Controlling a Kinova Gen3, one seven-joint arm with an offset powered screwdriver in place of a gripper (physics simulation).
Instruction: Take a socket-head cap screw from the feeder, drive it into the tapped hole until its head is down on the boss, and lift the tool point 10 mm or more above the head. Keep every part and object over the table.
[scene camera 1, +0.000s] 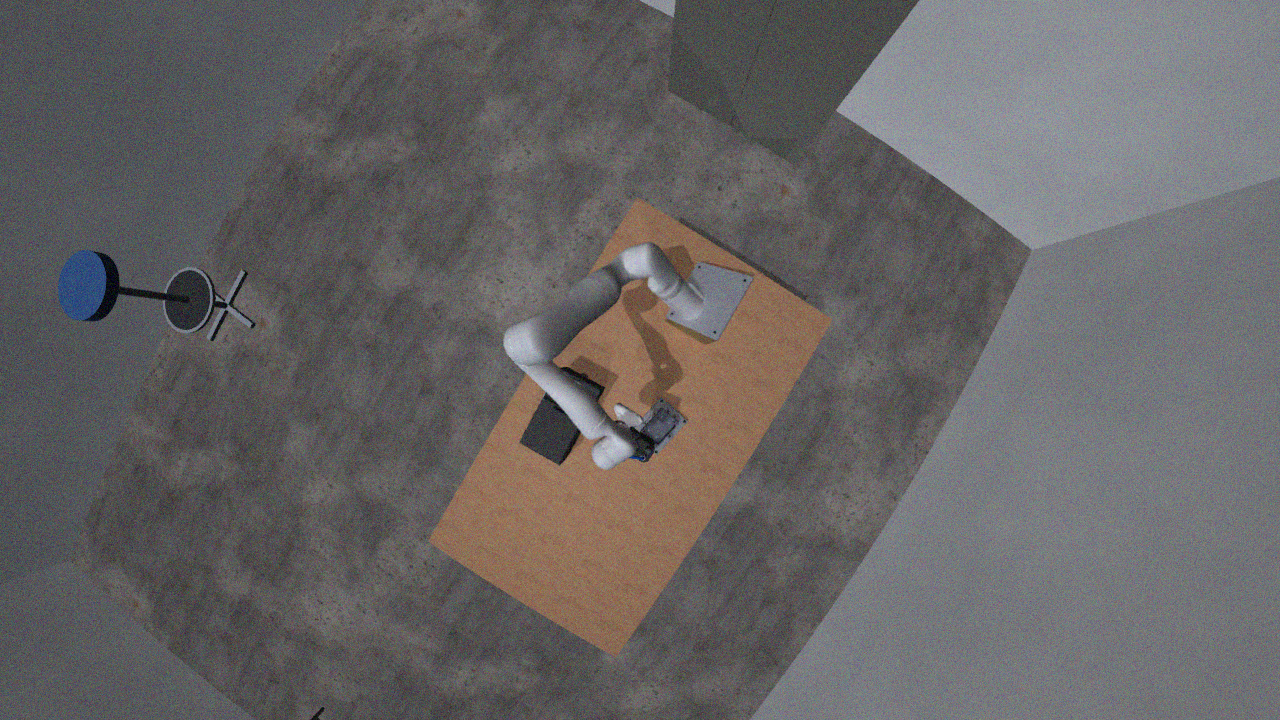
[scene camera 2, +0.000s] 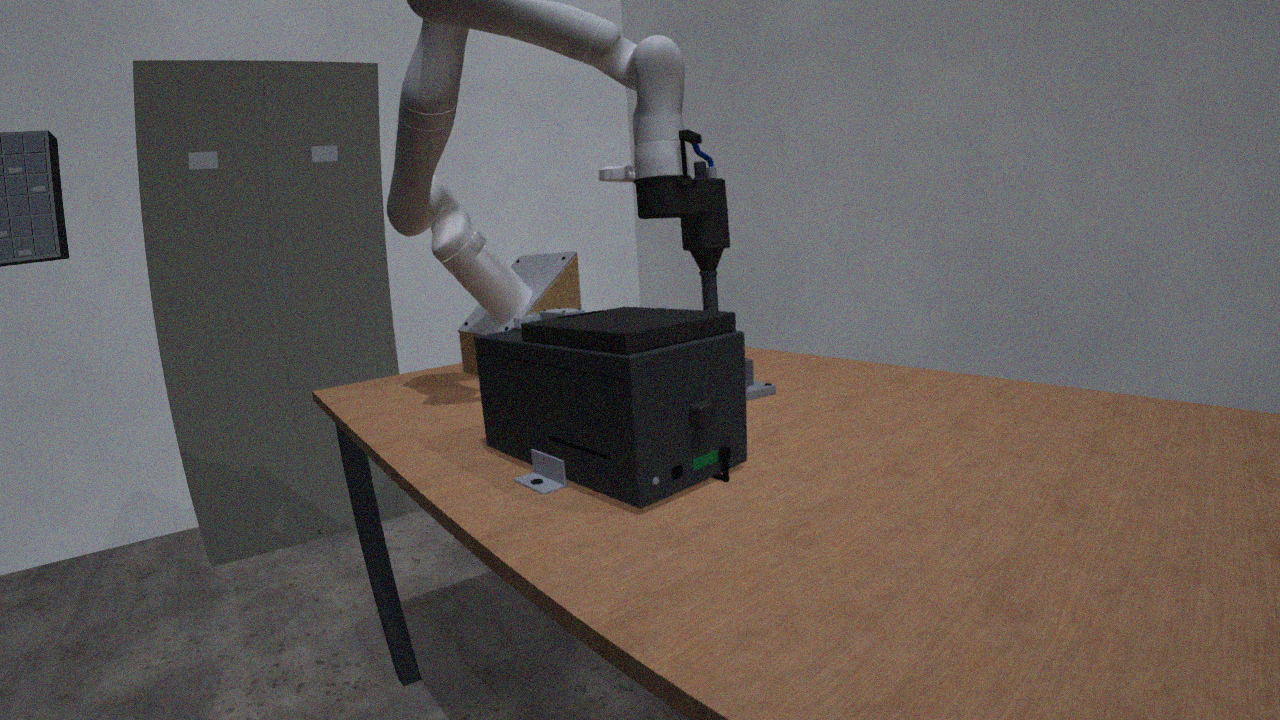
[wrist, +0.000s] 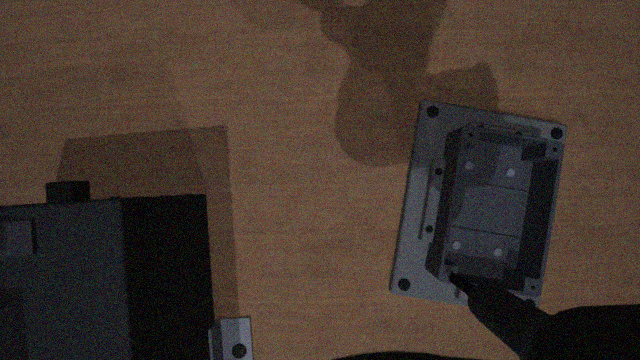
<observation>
A black screw feeder (wrist: 85, 286): 24 cm from the lens.
</observation>
